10 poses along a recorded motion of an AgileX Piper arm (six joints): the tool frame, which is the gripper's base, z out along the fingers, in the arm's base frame.
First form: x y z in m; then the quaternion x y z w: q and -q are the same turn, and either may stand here.
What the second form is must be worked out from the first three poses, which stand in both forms.
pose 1, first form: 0.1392 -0.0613 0.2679 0.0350 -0.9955 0.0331 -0.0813
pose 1, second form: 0.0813 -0.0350 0.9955 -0.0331 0.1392 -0.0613 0.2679
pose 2, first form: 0.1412 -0.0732 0.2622 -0.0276 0.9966 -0.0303 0.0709
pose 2, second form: 0.0709 -0.0276 0.9966 -0.0303 0.1412 -0.0732 0.2622
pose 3, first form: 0.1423 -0.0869 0.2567 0.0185 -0.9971 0.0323 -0.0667
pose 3, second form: 0.0667 -0.0185 0.9971 -0.0323 0.1423 -0.0869 0.2567
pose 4, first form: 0.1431 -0.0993 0.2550 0.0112 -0.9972 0.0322 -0.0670
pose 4, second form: 0.0670 -0.0112 0.9972 -0.0322 0.1431 -0.0993 0.2550
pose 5, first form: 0.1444 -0.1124 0.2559 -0.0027 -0.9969 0.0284 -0.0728
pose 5, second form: 0.0728 0.0027 0.9969 -0.0284 0.1444 -0.1124 0.2559
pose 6, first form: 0.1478 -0.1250 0.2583 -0.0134 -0.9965 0.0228 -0.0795
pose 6, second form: 0.0795 0.0134 0.9965 -0.0228 0.1478 -0.1250 0.2583
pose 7, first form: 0.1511 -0.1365 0.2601 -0.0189 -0.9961 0.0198 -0.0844
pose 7, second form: 0.0844 0.0189 0.9961 -0.0198 0.1511 -0.1365 0.2601
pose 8, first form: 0.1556 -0.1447 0.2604 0.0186 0.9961 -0.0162 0.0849
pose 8, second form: 0.0849 0.0186 0.9961 -0.0162 0.1556 -0.1447 0.2604
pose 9, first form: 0.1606 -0.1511 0.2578 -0.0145 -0.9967 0.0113 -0.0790
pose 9, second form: 0.0790 0.0145 0.9967 -0.0113 0.1606 -0.1511 0.2578
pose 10, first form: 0.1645 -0.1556 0.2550 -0.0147 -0.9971 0.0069 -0.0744
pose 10, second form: 0.0744 0.0147 0.9971 -0.0069 0.1645 -0.1556 0.2550
